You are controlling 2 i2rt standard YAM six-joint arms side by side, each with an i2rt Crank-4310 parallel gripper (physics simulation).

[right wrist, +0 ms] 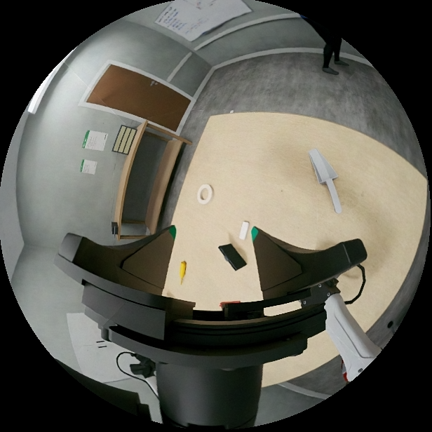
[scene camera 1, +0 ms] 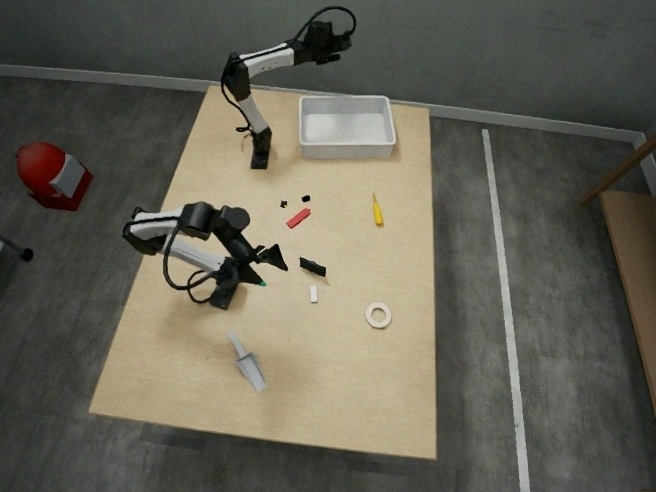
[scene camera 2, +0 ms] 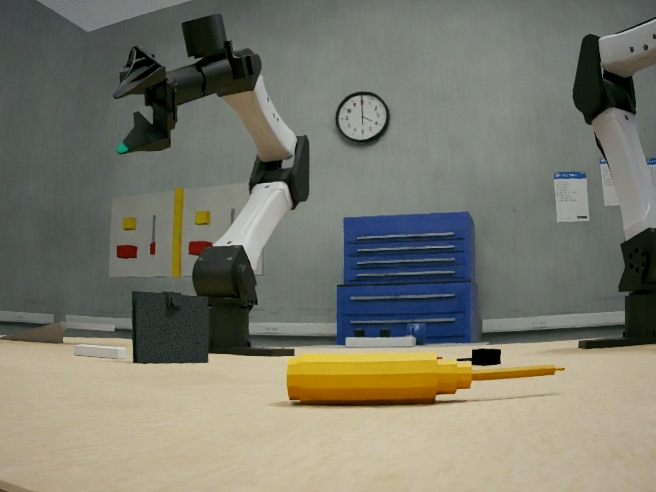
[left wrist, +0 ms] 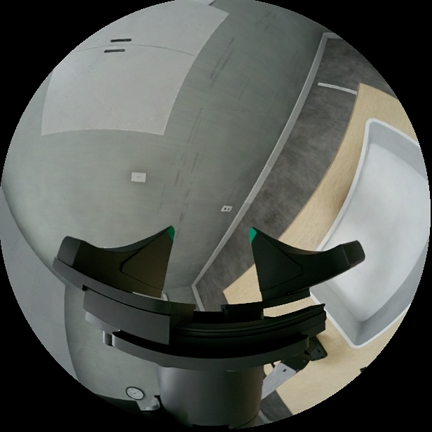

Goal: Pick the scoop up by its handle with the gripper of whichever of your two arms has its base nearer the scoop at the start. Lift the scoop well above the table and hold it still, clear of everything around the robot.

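Frame: origin at the left arm's base, x back, y right, z up, level; millimetres.
Where they show: right gripper, fingertip midpoint: [scene camera 1: 276, 278] [scene camera 2: 115, 125]; left arm's base, origin of the base link: [scene camera 1: 261, 151] [scene camera 2: 644, 343]; right arm's base, origin of the base link: [scene camera 2: 228, 353].
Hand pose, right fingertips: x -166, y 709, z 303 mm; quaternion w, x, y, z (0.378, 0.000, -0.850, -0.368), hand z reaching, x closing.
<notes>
Things, the pixels of their top centre, and the offset from my right fingertips. "spot": a spot on its surface instead. Level surfaces: height alone.
- grey scoop, middle of its top: [scene camera 2: 55, 321] [scene camera 1: 245, 359] dx +109, dy +181, dz -268 mm
- table, its level: dz -303 mm
- white bin, middle of its top: [scene camera 1: 346, 119] dx -201, dy -829, dz -204 mm
- black upright block, middle of its top: [scene camera 2: 172, 292] [scene camera 1: 312, 262] dx -92, dy -154, dz -229 mm
- white block, middle of its top: [scene camera 2: 99, 346] [scene camera 1: 313, 293] dx -100, dy -60, dz -291 mm
- cream ring, surface spot: [scene camera 1: 369, 323] spot: dx -298, dy +40, dz -291 mm
- red piece, middle of its top: [scene camera 1: 299, 216] dx -27, dy -377, dz -293 mm
- yellow screwdriver, middle of its top: [scene camera 2: 433, 352] [scene camera 1: 377, 206] dx -335, dy -432, dz -276 mm
The grey scoop [scene camera 1: 250, 366] [right wrist: 324, 172] lies on the table [scene camera 1: 339, 402] near the lower edge in scene camera 1, its handle toward the right arm's base. My right gripper [scene camera 1: 275, 276] [scene camera 2: 119, 123] [right wrist: 213, 227] is open and empty, high above the table, up and to the right of the scoop in scene camera 1. My left gripper [left wrist: 211, 228] is open and empty, raised at the top of scene camera 1, far from the scoop. In scene camera 2 a thin grey shape at the left edge may be part of the scoop.
A white bin [scene camera 1: 347, 150] stands at the table's upper end. A black upright block [scene camera 1: 312, 266], a white block [scene camera 1: 313, 293], a cream ring [scene camera 1: 369, 323], a red piece [scene camera 1: 298, 218], a yellow screwdriver [scene camera 1: 377, 213] and two small black pieces lie on the table.
</notes>
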